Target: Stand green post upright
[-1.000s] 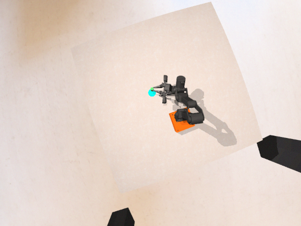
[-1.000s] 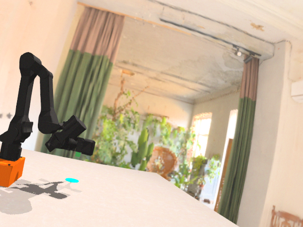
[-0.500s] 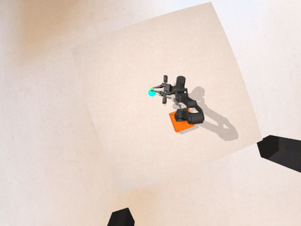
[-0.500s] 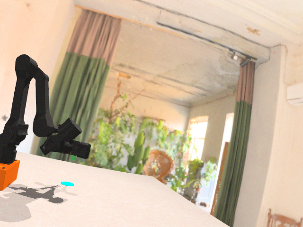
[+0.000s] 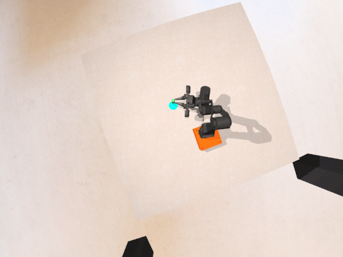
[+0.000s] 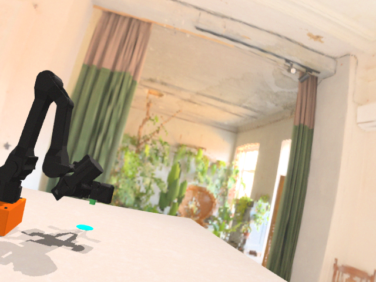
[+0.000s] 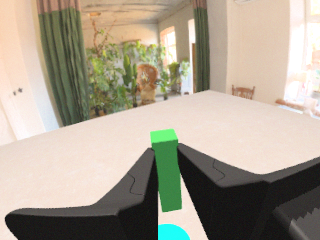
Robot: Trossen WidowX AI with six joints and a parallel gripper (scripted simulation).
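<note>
The cyan circle lies 1 cm behind my gripper tip and 14 cm below it. The rest, counted from my gripper tip: green post: 2 cm below.
</note>
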